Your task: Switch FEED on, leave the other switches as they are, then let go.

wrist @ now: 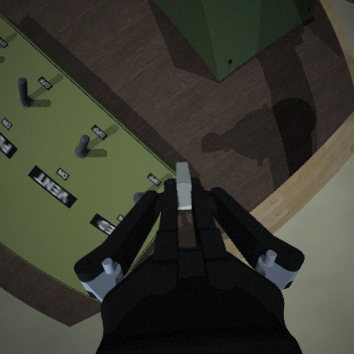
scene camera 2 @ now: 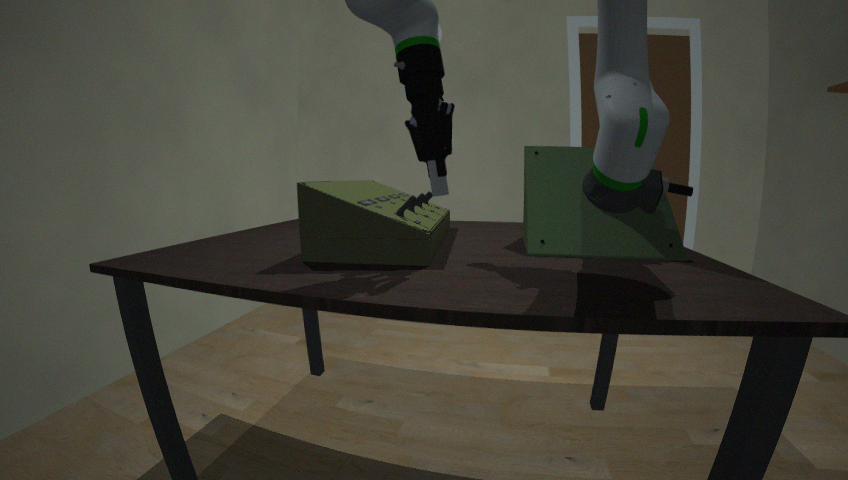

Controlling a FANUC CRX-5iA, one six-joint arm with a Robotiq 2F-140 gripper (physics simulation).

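Where they show: gripper, fingertip midpoint: [wrist: 181, 171] [scene camera 2: 440, 195]; arm's base at its link origin: [scene camera 2: 612, 189].
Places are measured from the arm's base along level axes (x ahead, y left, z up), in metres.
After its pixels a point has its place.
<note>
The olive switch console [scene camera 2: 363, 234] @(y 0.337, x 0.477, z -0.083 m) [wrist: 45, 230] @(y 0.201, x 0.584, z -0.005 m) stands on the table, with dark levers along its sloped top. In the wrist view the FEED lever [wrist: 139, 196] @(y 0.249, x 0.434, z -0.038 m) shows in part beside my left finger; its tilt cannot be told. The FEED label [wrist: 103, 225] @(y 0.254, x 0.511, z -0.027 m) is partly covered by the gripper. The VENT lever [wrist: 84, 145] @(y 0.139, x 0.447, z -0.022 m) and the PUMP lever [wrist: 24, 92] @(y 0.025, x 0.480, z -0.030 m) lean toward their OFF marks. My gripper [scene camera 2: 439, 186] @(y 0.243, x 0.357, z -0.014 m) [wrist: 181, 171] @(y 0.243, x 0.357, z -0.014 m) is shut and empty. Its pale fingertips are above the console's lever edge, to the OFF side of the FEED lever; contact cannot be told.
A larger green box [scene camera 2: 553, 202] @(y 0.055, x 0.143, z -0.033 m) [wrist: 225, 35] @(y 0.100, x 0.169, z -0.074 m) stands on the dark table [scene camera 2: 238, 249] @(y 0.331, x 0.869, z -0.141 m) [wrist: 240, 115] @(y 0.253, x 0.179, z -0.141 m), across a gap from the console. A grey arm part [scene camera 2: 627, 130] @(y 0.196, x 0.004, z 0.115 m) hangs in front of it in the scene view. The table edge lies beyond the console's FEED end.
</note>
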